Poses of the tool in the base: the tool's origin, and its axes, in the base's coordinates. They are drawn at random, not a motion.
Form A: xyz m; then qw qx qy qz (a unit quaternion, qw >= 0).
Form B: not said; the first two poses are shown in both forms.
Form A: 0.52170, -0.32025, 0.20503, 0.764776, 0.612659, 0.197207, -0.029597
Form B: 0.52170, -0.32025, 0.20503, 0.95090, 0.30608, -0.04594, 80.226
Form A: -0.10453, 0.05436, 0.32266, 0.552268, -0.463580, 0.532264, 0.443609
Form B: -0.10453, 0.05436, 0.32266, -0.55607, 0.63846, 0.53212, 112.955
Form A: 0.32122, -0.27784, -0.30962, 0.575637, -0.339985, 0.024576, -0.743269
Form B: 0.32122, -0.27784, -0.30962, -0.41578, 0.03005, -0.90897, 109.712
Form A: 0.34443, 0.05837, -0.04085, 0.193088, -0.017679, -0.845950, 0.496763
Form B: 0.34443, 0.05837, -0.04085, -0.01802, -0.86217, 0.50629, 157.734
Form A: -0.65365, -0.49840, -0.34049, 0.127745, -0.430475, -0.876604, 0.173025
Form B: -0.65365, -0.49840, -0.34049, -0.43403, -0.88385, 0.17445, 165.321
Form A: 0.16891, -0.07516, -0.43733, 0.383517, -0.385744, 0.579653, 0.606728
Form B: 0.16891, -0.07516, -0.43733, -0.41768, 0.62765, 0.65696, 134.897
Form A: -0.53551, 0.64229, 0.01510, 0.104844, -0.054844, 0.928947, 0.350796
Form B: -0.53551, 0.64229, 0.01510, -0.05515, 0.93409, 0.35274, 167.964
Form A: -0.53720, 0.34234, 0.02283, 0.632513, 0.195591, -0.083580, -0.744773
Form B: -0.53720, 0.34234, 0.02283, 0.25252, -0.10791, -0.96156, 101.529
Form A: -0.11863, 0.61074, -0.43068, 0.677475, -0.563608, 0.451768, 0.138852
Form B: -0.11863, 0.61074, -0.43068, -0.76624, 0.61419, 0.18877, 94.707
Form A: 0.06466, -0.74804, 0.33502, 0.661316, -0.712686, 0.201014, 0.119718
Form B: 0.06466, -0.74804, 0.33502, -0.95011, 0.26798, 0.15960, 97.199
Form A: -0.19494, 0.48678, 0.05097, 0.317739, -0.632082, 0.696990, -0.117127
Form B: -0.19494, 0.48678, 0.05097, -0.66663, 0.73508, -0.12353, 142.948
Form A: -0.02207, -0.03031, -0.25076, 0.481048, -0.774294, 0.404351, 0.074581
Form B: -0.02207, -0.03031, -0.25076, -0.88320, 0.46122, 0.08507, 122.492
